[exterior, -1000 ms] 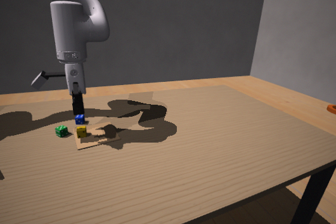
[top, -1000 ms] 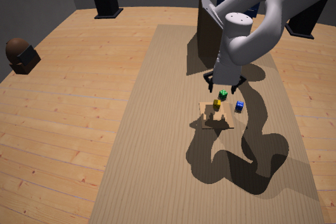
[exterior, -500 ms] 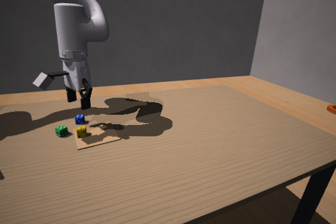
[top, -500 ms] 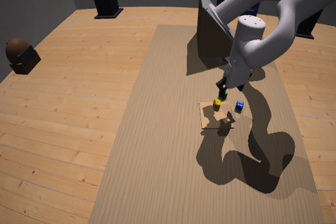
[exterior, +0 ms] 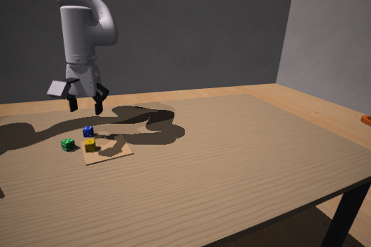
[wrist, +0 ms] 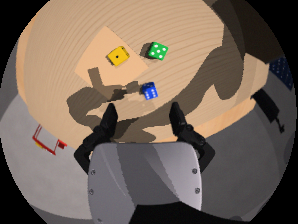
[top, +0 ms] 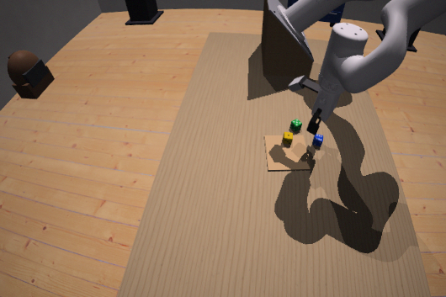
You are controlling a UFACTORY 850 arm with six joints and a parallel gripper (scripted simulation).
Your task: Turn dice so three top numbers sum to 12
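Right now the blue die is 10 cm below my hand and 3 cm to the left of it. Round my hand: yellow die 9 cm below, 8 cm to the right; then tan mat 11 cm below, 8 cm to the right, 5 cm ahead; then green die 10 cm below, 6 cm behind, 5 cm to the right.
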